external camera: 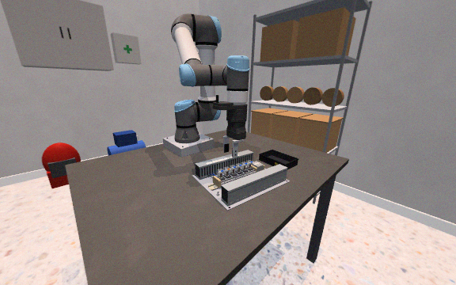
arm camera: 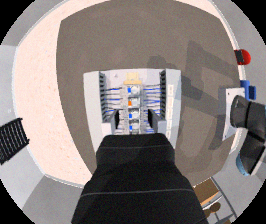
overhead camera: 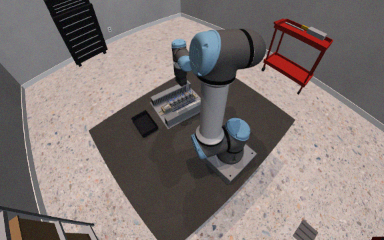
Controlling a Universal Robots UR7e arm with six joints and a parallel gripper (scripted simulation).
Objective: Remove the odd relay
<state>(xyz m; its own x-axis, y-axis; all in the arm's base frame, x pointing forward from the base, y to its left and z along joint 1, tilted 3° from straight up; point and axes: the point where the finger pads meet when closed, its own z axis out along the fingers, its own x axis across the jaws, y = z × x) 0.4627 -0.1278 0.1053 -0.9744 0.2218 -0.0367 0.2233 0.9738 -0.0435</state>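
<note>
Right now the relay is 10 mm behind my hand, 10 mm to the right of it and 90 mm below it. From my hand the other things lie so: black parts tray: 50 mm ahead, 320 mm to the left, 130 mm below; relay panel: 10 mm ahead, 50 mm to the left, 110 mm below.
</note>
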